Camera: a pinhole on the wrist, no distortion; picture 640 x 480 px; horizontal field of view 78.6 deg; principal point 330.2 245.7 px. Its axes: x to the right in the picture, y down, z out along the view. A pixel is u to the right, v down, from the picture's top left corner.
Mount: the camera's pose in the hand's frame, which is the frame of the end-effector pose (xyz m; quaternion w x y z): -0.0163 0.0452 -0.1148 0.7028 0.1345 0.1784 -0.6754
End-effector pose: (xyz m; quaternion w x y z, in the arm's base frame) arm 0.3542 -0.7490 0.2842 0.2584 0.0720 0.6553 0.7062
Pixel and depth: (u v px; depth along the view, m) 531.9 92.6 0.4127
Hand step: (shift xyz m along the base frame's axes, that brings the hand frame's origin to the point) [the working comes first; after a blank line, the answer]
In the camera's frame: 0.2129 -0.1616 0.4127

0.2893 0.0902 -0.2634
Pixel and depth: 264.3 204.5 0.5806
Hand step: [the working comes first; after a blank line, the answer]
In the camera's frame: -0.0979 -0.0612 0.5806

0.2658 0.3854 -0.0463
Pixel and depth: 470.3 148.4 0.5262
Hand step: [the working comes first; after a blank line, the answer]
In the camera's frame: 0.1886 -0.1310 0.5262

0.3127 0.2064 -0.2821
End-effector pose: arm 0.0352 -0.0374 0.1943 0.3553 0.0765 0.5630 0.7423
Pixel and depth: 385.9 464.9 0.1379
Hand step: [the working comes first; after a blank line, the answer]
In the camera's frame: 0.0196 0.0773 0.1379

-0.0415 0.0441 -0.0462
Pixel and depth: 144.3 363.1 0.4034
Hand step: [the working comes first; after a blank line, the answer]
In the camera's frame: -0.1918 0.1211 0.4034

0.0505 0.3266 0.1238
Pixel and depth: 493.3 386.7 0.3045
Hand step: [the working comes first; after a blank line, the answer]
In the camera's frame: 0.1270 0.1098 0.3045

0.0502 0.1712 -0.1718
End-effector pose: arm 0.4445 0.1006 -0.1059 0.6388 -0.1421 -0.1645 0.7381
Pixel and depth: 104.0 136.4 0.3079
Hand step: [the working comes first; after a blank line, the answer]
In the camera's frame: -0.1781 -0.0861 0.3079

-0.1519 -0.1082 0.1915
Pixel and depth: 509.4 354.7 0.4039
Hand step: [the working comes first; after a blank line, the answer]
In the camera's frame: 0.1851 0.1126 0.4039

0.1727 0.1546 0.2704
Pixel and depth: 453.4 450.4 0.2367
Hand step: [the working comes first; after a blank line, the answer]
In the camera's frame: 0.0746 0.1239 0.2367

0.0622 0.1357 0.1038
